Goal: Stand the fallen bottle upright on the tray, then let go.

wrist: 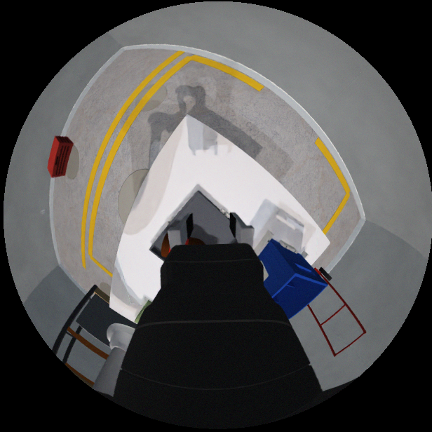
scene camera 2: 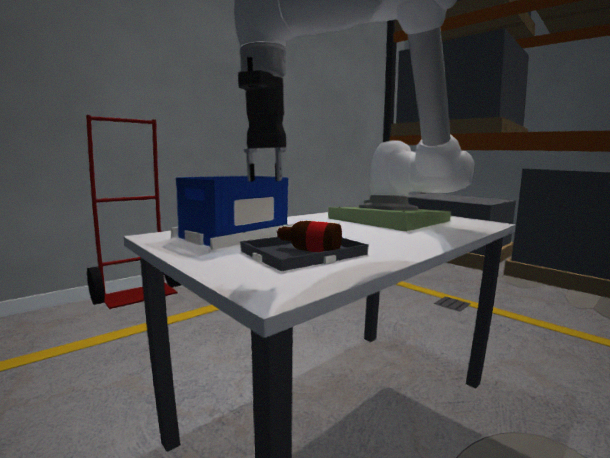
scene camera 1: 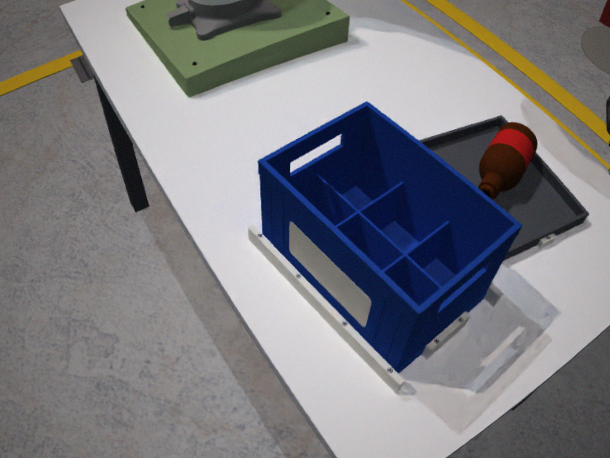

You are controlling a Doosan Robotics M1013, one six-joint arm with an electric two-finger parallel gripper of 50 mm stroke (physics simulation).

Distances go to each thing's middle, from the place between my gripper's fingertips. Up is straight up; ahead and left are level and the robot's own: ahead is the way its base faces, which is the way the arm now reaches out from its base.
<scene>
Right now my hand is 15 cm past the brown bottle point(scene camera 1: 502, 166), 14 cm above it and 4 cm to the left of it. Round my hand: pale strip point(scene camera 1: 373, 359): 43 cm to the right, 17 cm below, 6 cm behind.
</scene>
